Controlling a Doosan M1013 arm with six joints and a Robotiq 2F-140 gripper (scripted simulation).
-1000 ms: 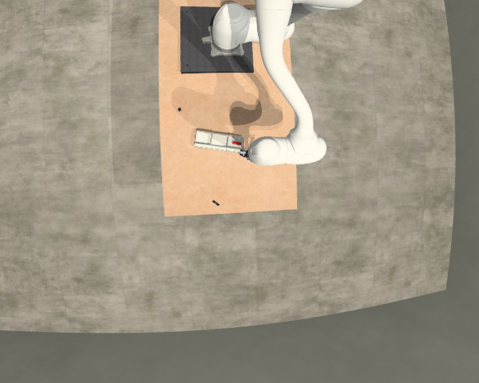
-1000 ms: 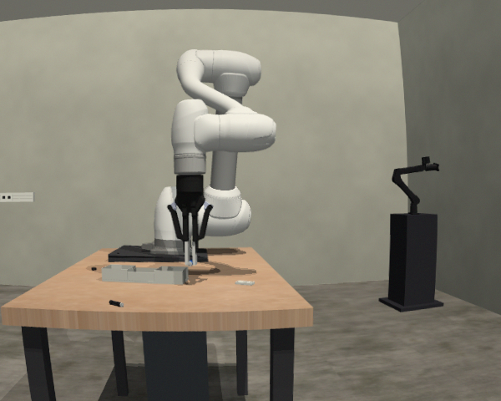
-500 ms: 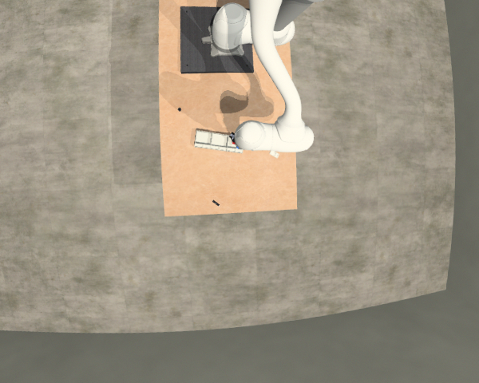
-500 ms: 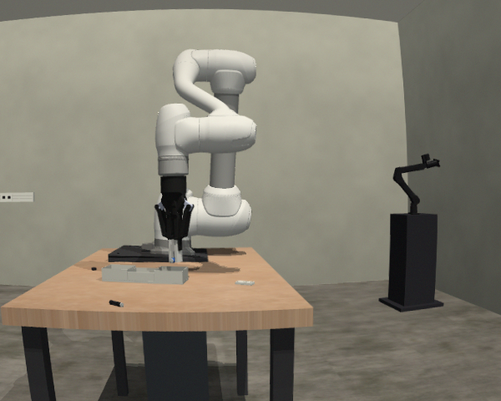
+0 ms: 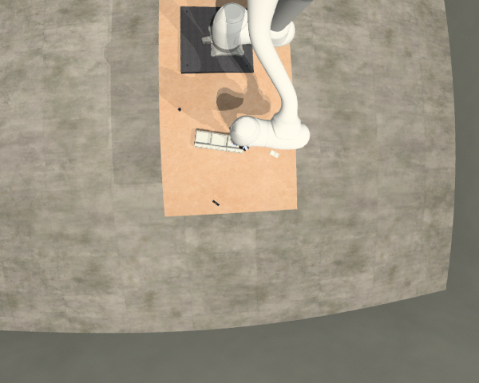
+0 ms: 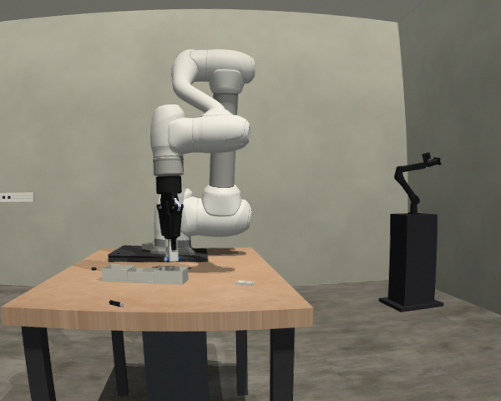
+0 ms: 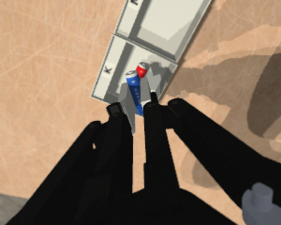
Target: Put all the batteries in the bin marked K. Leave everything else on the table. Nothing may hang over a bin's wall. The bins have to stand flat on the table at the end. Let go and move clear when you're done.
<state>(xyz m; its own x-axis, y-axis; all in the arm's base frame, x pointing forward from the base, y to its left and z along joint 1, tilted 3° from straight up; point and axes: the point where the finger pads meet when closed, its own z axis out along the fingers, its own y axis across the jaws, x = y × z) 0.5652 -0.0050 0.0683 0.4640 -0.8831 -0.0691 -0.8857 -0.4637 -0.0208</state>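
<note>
Now: hand 30 mm above the blue battery. The rest, counted from my hand: grey bin row (10 mm behind, 80 mm to the right, 80 mm below); then red battery (80 mm below); then small white flat piece (80 mm ahead, 210 mm to the left, 90 mm below).
</note>
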